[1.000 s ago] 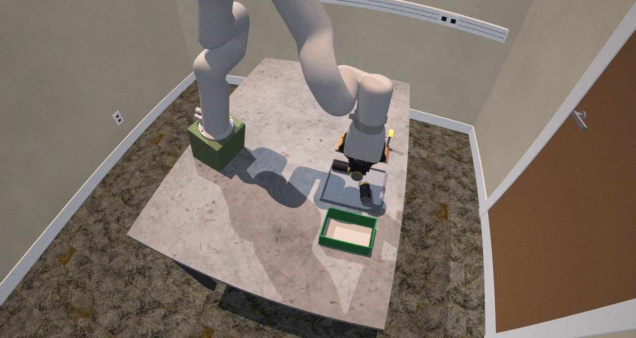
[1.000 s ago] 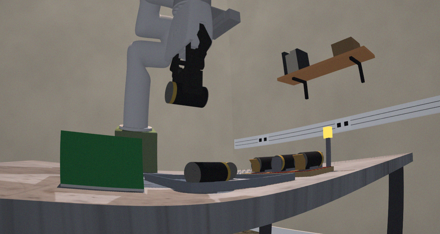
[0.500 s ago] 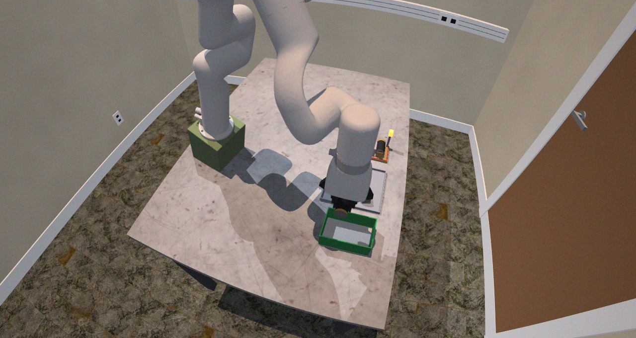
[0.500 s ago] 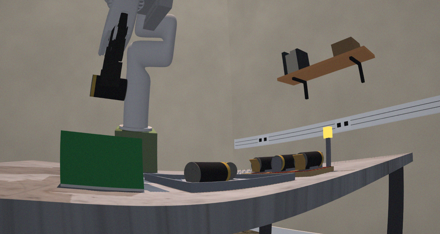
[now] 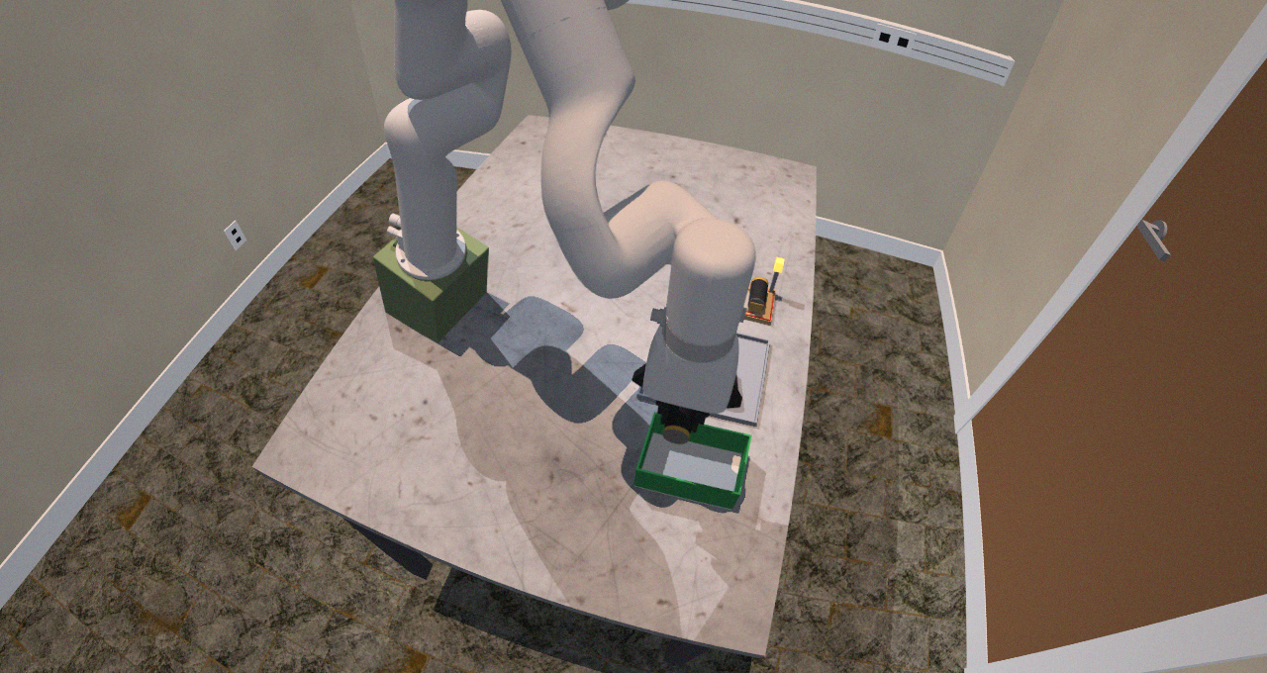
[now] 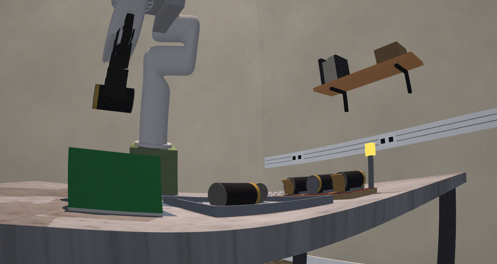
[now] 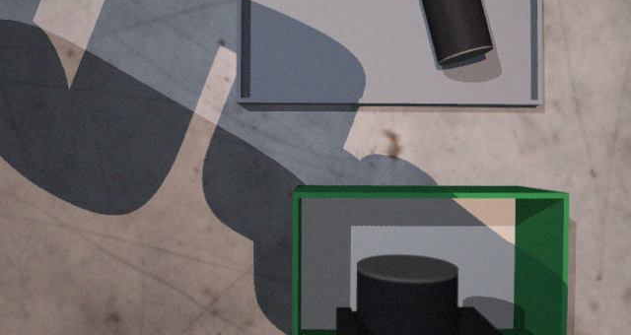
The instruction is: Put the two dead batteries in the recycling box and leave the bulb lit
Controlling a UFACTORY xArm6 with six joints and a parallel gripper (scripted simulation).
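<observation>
Now: hand 14 cm above the green recycling box and 3 cm short of it. Also, from my hand: grey tray (19 cm to the left, 15 cm below, 1 cm ahead).
</observation>
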